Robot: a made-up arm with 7 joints. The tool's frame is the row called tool.
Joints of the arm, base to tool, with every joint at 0 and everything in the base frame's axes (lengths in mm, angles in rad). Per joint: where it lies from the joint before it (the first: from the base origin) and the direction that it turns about. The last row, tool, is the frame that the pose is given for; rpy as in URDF.
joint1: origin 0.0 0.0 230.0 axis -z
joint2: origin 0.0 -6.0 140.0 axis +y
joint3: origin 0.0 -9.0 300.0 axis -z
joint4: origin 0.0 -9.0 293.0 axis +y
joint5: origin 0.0 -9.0 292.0 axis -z
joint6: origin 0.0 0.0 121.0 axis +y
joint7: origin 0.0 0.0 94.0 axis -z
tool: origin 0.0 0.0 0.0 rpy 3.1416 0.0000 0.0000
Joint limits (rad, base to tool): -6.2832..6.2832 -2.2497..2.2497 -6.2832..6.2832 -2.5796..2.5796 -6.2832..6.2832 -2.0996..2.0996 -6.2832..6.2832
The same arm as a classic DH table. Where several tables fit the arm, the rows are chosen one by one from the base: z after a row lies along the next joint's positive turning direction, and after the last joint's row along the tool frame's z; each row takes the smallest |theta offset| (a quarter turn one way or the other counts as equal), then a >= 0, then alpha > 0; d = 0 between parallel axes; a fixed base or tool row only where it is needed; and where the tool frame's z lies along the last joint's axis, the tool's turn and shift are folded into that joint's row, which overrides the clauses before.
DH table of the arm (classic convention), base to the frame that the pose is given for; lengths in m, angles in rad. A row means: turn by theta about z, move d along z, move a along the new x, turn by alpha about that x. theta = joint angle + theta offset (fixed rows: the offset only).
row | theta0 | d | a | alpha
base (fixed) | 0 | 0 | 0 | 3.1416
joint1 | 0 | -0.37 | 0 | 1.5708
joint2 | 0 | -0.015 | 0 | -1.5708
joint3 | 0 | -0.593 | 0 | 1.5708
joint4 | 0 | -0.018 | 0 | -1.5708
joint5 | 0 | -0.413 | 0 | 1.5708
joint6 | 0 | 0 | 0 | -1.5708
joint7 | 0 | -0.094 | 0 | 0
Joint limits (rad, base to tool): -6.2832..6.2832 -2.2497..2.2497 -6.2832..6.2832 -2.5796..2.5796 -6.2832..6.2832 -2.0996..2.0996 -6.2832..6.2832

